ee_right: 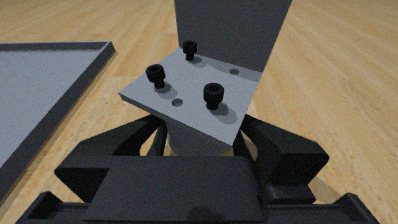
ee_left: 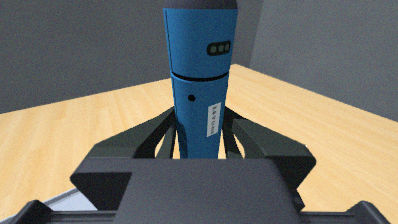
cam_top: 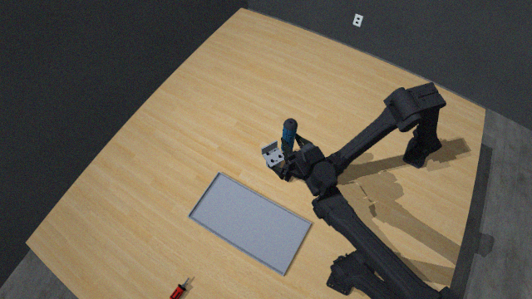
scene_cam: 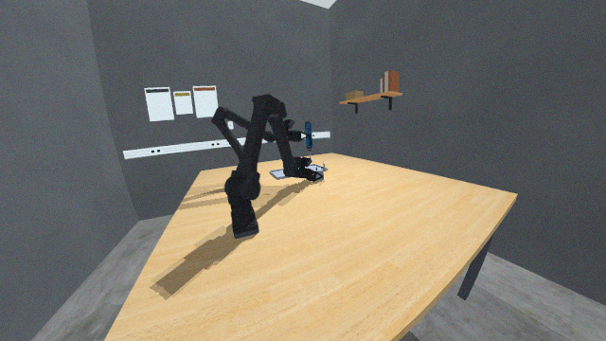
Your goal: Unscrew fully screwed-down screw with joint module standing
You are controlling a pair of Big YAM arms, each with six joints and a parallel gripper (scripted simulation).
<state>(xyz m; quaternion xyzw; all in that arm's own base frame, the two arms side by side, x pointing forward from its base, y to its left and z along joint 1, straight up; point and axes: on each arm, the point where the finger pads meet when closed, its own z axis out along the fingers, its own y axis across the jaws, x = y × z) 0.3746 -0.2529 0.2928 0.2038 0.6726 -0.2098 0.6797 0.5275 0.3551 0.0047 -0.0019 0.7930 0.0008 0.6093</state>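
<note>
My right hand is 10 mm below the joint module. Round my right hand: grey bracket (50 mm above); then grey tray (250 mm to the left, 80 mm behind, 20 mm below).
</note>
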